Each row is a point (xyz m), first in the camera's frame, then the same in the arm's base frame.
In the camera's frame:
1: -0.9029 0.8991 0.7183
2: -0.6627 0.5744 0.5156
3: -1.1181 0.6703 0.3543
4: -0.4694 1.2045 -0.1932
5: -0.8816 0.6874 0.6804
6: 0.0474 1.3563 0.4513
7: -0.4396 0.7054 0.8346
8: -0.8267 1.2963 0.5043
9: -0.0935 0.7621 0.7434
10: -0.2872 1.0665 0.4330
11: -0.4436 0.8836 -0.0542
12: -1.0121 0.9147 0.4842
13: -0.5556 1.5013 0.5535
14: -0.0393 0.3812 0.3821
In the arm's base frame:
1: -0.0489 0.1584 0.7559
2: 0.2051 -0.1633 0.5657
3: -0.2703 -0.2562 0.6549
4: -0.1844 0.0781 -0.2868
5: 0.0435 -0.0355 0.7788
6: 0.4260 0.6254 -0.1042
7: 0.4568 0.1482 0.6567
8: -0.2400 0.4116 0.4261
9: 0.6788 0.2275 0.3816
10: 0.2693 0.2977 0.1494
11: 0.0278 -0.1239 -0.0941
12: -0.2367 0.0368 0.6258
13: -0.0868 0.6681 0.2567
14: 0.7427 -0.2577 0.1839

